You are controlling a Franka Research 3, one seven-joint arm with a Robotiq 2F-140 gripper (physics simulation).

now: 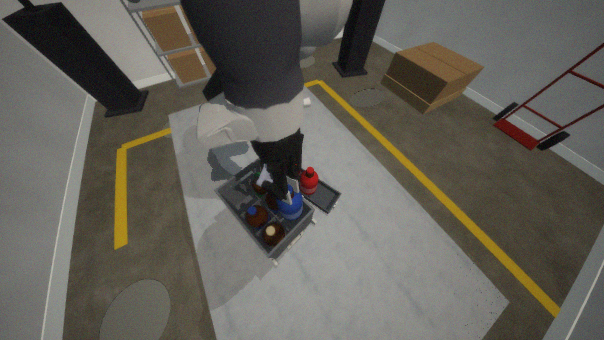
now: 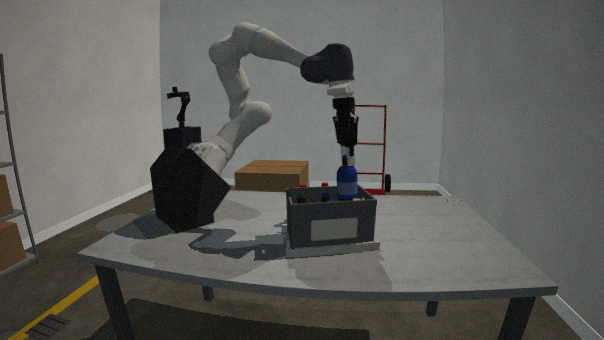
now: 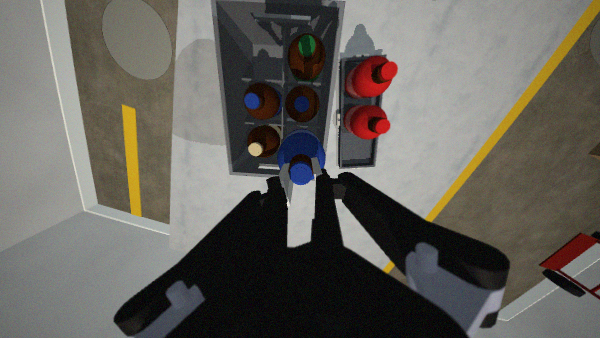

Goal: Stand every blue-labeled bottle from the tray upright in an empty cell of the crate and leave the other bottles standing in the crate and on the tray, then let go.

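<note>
My gripper [image 1: 291, 191] [image 2: 348, 160] [image 3: 302, 170] is shut on the neck of a blue-labeled bottle [image 1: 291, 207] [image 2: 347, 181] [image 3: 302, 145]. The bottle hangs upright over the tray-side end cell of the grey crate [image 1: 295, 236] [image 2: 295, 225] [image 3: 223, 100], its base about at rim height. In the crate stand a cream-capped bottle [image 1: 273, 235] [image 3: 263, 141] beside that cell, two blue-capped brown bottles [image 3: 262, 101] [image 3: 302, 107] and a green-capped bottle [image 3: 306, 57]. Two red bottles [image 3: 371, 77] [image 3: 367, 122] stand on the tray [image 1: 325, 196] [image 3: 357, 152]; its near end holds no bottle.
The crate and tray stand side by side on the grey table [image 1: 380, 260] [image 2: 440, 260]. A cardboard box [image 1: 432, 72] [image 2: 271, 175] and a red hand truck [image 1: 517, 134] [image 2: 370, 106] stand beyond the table. A shelf rack with boxes is at the side.
</note>
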